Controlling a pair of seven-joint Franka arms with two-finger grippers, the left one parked.
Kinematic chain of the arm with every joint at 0, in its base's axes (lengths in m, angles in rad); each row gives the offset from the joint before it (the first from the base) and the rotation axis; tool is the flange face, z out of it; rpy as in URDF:
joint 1: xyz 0 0 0.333 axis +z
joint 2: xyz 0 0 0 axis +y
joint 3: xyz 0 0 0.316 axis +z
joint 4: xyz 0.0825 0 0 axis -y
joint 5: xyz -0.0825 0 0.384 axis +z
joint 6: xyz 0 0 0 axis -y
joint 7: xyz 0.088 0 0 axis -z
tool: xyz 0 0 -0.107 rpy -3.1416 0 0
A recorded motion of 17 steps. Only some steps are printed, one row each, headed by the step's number.
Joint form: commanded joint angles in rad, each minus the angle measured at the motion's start. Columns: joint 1, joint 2, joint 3, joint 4, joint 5, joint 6, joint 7.
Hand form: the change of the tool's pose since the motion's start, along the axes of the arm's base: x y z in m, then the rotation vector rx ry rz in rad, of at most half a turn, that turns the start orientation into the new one. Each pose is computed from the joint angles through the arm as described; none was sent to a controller.
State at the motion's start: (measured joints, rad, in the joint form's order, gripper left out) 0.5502 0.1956 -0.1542 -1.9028 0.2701 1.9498 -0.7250
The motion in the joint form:
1: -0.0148 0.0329 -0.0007 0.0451 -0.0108 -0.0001 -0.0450
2: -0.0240 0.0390 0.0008 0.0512 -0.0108 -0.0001 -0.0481
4: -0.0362 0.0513 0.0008 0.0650 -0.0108 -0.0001 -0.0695
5: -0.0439 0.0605 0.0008 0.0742 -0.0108 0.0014 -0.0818
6: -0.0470 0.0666 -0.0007 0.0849 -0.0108 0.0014 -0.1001
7: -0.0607 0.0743 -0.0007 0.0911 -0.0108 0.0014 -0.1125
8: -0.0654 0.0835 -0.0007 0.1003 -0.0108 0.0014 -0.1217
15: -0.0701 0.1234 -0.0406 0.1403 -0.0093 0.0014 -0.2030
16: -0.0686 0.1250 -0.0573 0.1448 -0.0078 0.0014 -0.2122
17: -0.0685 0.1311 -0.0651 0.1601 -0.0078 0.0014 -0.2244
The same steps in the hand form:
1: 0.0151 -0.0035 0.0006 0.0001 -0.0236 0.0350
2: 0.0185 -0.0070 -0.0003 0.0001 -0.0242 0.0305
4: 0.0249 -0.0120 -0.0015 0.0029 -0.0296 0.0395
5: 0.0293 -0.0152 -0.0028 0.0042 -0.0334 0.0439
6: 0.0328 -0.0165 -0.0017 0.0079 -0.0411 0.0575
7: 0.0376 -0.0236 -0.0036 0.0084 -0.0420 0.0561
8: 0.0410 -0.0252 -0.0050 0.0088 -0.0439 0.0608
15: 0.0599 -0.0450 -0.0106 0.0071 -0.0632 0.0987
16: 0.0636 -0.0528 -0.0090 0.0051 -0.0694 0.0930
17: 0.0684 -0.0555 -0.0056 0.0057 -0.0816 0.0987

